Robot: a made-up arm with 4 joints. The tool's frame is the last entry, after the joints.
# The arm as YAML. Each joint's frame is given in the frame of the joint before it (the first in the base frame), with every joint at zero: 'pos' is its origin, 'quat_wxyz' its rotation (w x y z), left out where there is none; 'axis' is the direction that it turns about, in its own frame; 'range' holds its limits. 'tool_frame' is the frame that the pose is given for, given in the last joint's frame.
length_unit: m
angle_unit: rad
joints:
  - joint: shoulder
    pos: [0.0, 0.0, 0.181]
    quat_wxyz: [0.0, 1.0, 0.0, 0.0]
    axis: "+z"
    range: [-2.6, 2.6]
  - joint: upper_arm
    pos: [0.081, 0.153, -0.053]
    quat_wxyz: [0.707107, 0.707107, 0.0, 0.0]
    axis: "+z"
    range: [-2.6, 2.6]
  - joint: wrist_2
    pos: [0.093, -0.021, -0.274]
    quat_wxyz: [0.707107, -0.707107, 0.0, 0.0]
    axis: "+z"
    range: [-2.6, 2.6]
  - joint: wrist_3
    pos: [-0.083, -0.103, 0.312]
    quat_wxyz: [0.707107, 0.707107, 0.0, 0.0]
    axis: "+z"
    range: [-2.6, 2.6]
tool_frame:
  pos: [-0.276, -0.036, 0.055]
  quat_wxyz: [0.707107, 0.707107, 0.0, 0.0]
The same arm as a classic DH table. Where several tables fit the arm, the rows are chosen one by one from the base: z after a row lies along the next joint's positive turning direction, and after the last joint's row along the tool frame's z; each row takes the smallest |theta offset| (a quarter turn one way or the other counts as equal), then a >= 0, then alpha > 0; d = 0 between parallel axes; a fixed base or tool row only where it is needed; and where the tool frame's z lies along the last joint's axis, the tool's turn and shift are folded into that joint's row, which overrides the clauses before.
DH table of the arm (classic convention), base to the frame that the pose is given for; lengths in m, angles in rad. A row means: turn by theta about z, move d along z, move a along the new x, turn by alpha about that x. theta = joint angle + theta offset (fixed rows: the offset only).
base (fixed): theta0 0, d 0, a 0, alpha 3.1416
shoulder: theta0 0, d -0.234, a 0.081, alpha 1.5708
upper_arm: theta0 0, d -0.427, a 0.093, alpha -1.5708
wrist_2: theta0 0, d 0.291, a -0.083, alpha 1.5708
wrist_3: theta0 0, d 0.158, a -0.276, alpha 1.5708
tool (fixed): theta0 0, d 0.036, a 0, alpha 0
Joint limits (rad, base to tool): -2.6..2.6 -2.6..2.6 -2.6..2.6 -2.6..2.6

